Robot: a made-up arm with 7 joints.
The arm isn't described. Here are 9 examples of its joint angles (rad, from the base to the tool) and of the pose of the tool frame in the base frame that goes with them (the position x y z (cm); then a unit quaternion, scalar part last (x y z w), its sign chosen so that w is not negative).
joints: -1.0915 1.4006 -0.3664 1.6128 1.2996 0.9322 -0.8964
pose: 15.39 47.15 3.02 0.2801 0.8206 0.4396 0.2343
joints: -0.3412 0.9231 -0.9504 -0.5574 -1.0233 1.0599 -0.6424
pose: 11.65 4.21 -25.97 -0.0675 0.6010 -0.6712 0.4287
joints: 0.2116 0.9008 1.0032 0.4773 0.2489 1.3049 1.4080
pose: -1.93 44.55 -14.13 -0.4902 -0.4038 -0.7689 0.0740
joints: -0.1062 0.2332 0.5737 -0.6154 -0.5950 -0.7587 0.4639
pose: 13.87 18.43 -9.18 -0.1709 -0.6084 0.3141 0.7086
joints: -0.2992 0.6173 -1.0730 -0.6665 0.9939 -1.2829 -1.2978
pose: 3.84 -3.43 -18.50 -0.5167 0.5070 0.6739 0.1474
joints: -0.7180 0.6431 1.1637 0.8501 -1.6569 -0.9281 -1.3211
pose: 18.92 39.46 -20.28 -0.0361 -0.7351 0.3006 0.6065
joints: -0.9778 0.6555 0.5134 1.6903 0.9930 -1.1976 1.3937
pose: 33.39 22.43 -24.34 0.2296 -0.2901 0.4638 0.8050
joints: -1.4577 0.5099 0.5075 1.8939 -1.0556 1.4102 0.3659
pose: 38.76 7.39 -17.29 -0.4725 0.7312 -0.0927 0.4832
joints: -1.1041 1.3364 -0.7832 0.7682 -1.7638 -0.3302 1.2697
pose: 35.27 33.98 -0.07 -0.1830 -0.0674 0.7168 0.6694
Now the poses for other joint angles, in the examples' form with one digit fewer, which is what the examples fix.
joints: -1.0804 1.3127 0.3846 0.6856 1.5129 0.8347 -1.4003
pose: 21.1 39.8 15.0 0.271 0.552 0.379 0.691
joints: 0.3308 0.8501 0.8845 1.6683 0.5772 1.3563 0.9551
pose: -24.4 33.4 -20.1 -0.377 -0.813 -0.303 0.324
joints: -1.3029 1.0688 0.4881 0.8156 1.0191 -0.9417 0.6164
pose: 32.8 30.7 12.1 0.565 -0.549 0.319 0.526
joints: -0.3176 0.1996 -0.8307 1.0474 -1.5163 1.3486 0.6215
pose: 4.9 0.2 -43.2 0.008 0.958 -0.051 0.282
